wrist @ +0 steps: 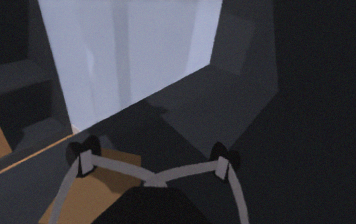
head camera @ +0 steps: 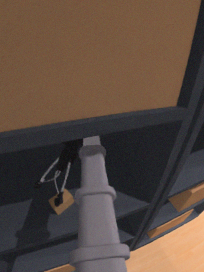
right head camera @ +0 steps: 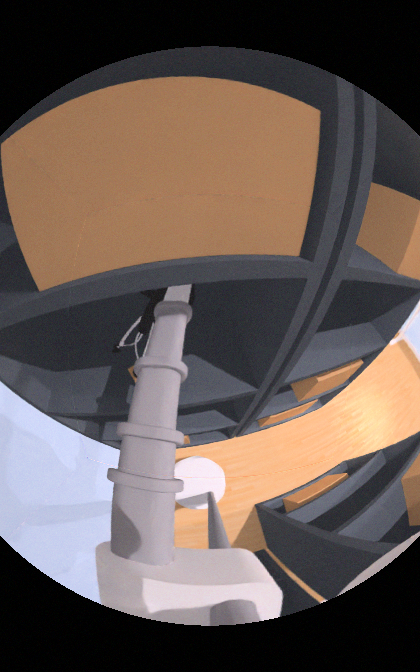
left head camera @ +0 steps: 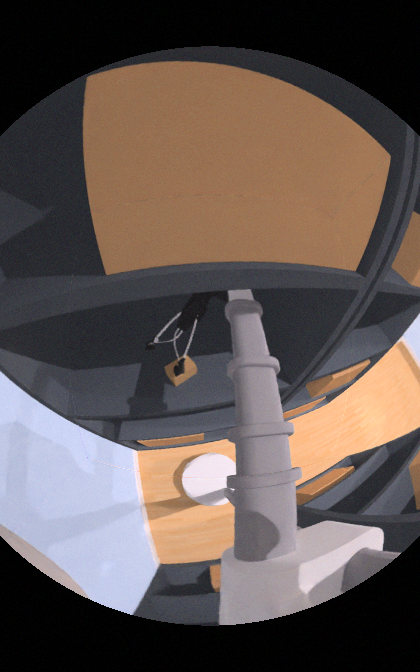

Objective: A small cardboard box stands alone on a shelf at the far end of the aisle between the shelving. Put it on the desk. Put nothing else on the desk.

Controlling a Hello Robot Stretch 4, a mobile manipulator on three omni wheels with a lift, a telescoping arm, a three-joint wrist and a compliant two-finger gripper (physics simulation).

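Frame: origin at the robot's base, x ahead, y left, z up, level; centimetres.
Where they show: gripper, fingertip midpoint: [wrist: 157, 151] [head camera: 45, 196].
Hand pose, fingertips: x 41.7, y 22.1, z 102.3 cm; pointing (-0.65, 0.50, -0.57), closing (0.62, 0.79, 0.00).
Observation:
Things, the pixels of their top centre, and the offset from my fingertips. "*": a spot on its surface instead. Level surfaces: height alone.
- small cardboard box at its top centre: [wrist: 98, 183] [head camera: 60, 198] dy -6.8, dx -0.5, dz -0.9 cm
- dark shelf board at its surface level: dz -5.9 cm
- large carton at a spot on its surface: [head camera: 95, 60] * dy -23.8, dx -8.2, dz +50.3 cm
The small cardboard box [head camera: 63, 208] [left head camera: 190, 371] [right head camera: 132, 373] sits on a dark shelf board [head camera: 17, 216] [left head camera: 102, 385] under a large brown carton. In the wrist view the box [wrist: 97, 189] is at the lower left, partly hidden by the gripper body and a finger. My gripper [head camera: 48, 192] [left head camera: 165, 357] [right head camera: 127, 360] [wrist: 157, 151] is open inside the shelf bay, with no object between its fingers. One fingertip overlaps the box in the head and left head views; whether it touches is unclear. The other stands beside it. The arm hides much of the box in the right head view. The desk cannot be made out.
The large carton [head camera: 95, 60] [left head camera: 225, 165] [right head camera: 175, 175] fills the bay above the arm. A dark shelf edge [head camera: 135, 119] [left head camera: 150, 279] crosses just over the arm. Uprights [left head camera: 357, 295] [right head camera: 320, 295] stand to the right. A white disc [left head camera: 206, 479] [right head camera: 207, 477] shows over the wooden floor [left head camera: 175, 530].

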